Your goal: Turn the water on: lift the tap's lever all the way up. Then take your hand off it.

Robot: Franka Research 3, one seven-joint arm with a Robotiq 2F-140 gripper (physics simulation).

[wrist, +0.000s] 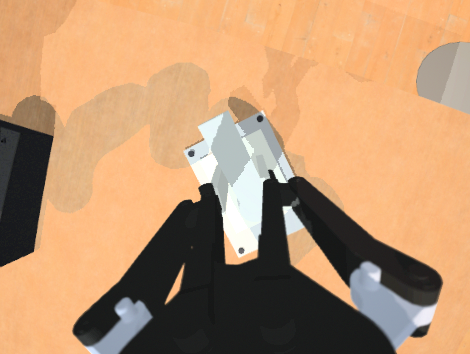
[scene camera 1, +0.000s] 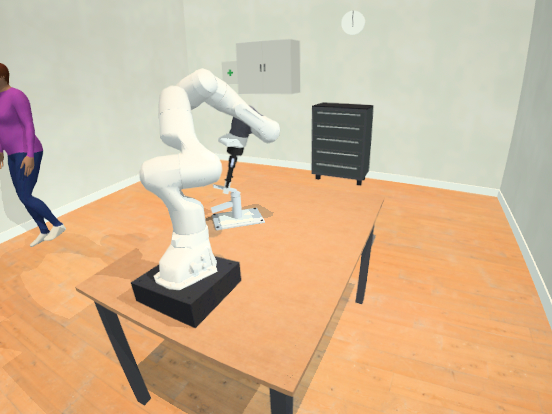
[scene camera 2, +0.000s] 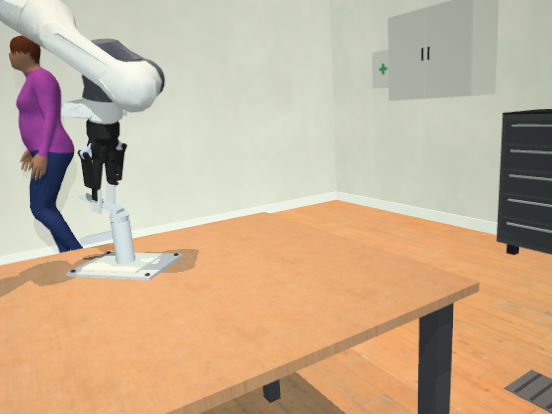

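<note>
The white tap (scene camera 1: 237, 206) (scene camera 2: 123, 241) stands on a flat plate screwed to the table. Its spout (scene camera 1: 221, 206) points left in scene camera 1, under the lever. The flat lever (scene camera 1: 218, 187) (scene camera 2: 113, 205) (wrist: 240, 186) on top of the tap is tilted, its free end a little above its root. My gripper (scene camera 1: 227, 187) (scene camera 2: 104, 197) (wrist: 241, 170) points down from above and is shut on the lever, one pale finger pad on each side of it. The exact contact of the pads is hard to see.
The arm's black base block (scene camera 1: 200, 300) (wrist: 22, 195) stands on the table (scene camera 1: 285, 280) (scene camera 2: 280, 320). A person in a purple top (scene camera 1: 19, 117) (scene camera 2: 42, 110) stands beyond the table. A dark drawer cabinet (scene camera 1: 341, 142) (scene camera 2: 527, 185) stands near the wall.
</note>
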